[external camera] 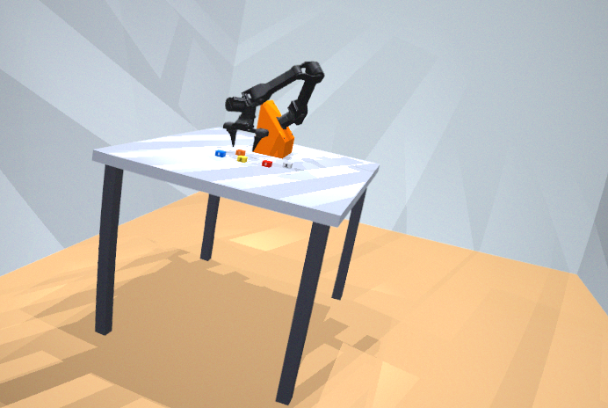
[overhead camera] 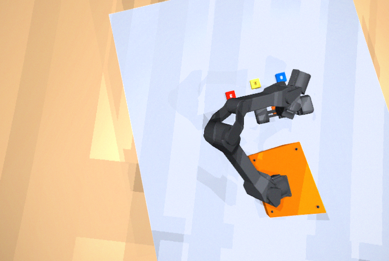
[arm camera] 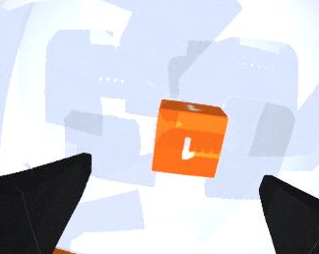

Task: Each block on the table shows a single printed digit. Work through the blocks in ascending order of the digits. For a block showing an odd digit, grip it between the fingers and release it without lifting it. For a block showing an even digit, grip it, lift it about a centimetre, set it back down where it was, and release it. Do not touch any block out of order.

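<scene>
Now: the orange block 1 cm below my gripper tip and 1 cm ahead of it. From my gripper tip the other things lie so: yellow block: 12 cm ahead, 5 cm to the left, 1 cm below; then blue block: 12 cm ahead, 4 cm to the right, 1 cm below; then red block: 15 cm to the left, 10 cm ahead, 1 cm below.
</scene>
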